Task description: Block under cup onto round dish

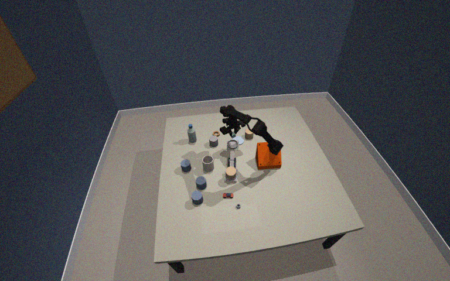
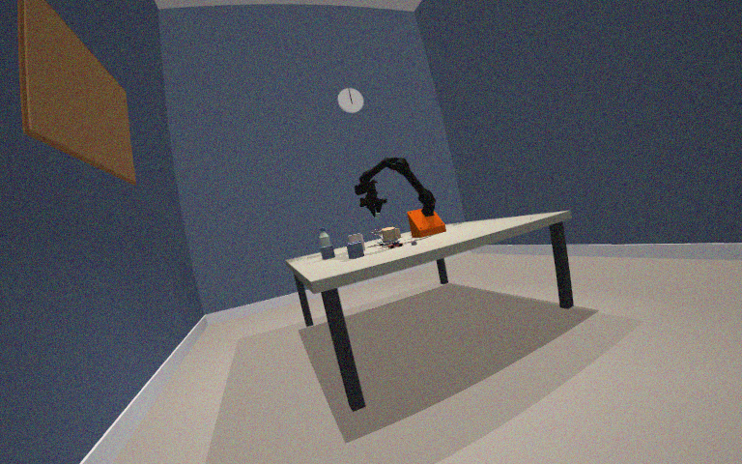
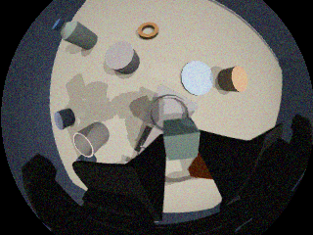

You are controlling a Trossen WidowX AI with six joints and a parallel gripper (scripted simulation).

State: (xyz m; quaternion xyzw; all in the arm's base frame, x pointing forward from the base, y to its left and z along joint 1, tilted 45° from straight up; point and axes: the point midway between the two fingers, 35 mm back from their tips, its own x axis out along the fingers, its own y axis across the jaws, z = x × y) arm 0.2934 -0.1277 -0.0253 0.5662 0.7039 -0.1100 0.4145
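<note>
My gripper tip is 170 mm above the pale blue round dish, 110 mm to the left of it and 60 mm past it. The rest, counted from my gripper tip: tan cup 170 mm to the right, 150 mm behind, 130 mm below; pale green block 10 mm above; grey cylinder 140 mm ahead, 130 mm below, 70 mm to the right.
</note>
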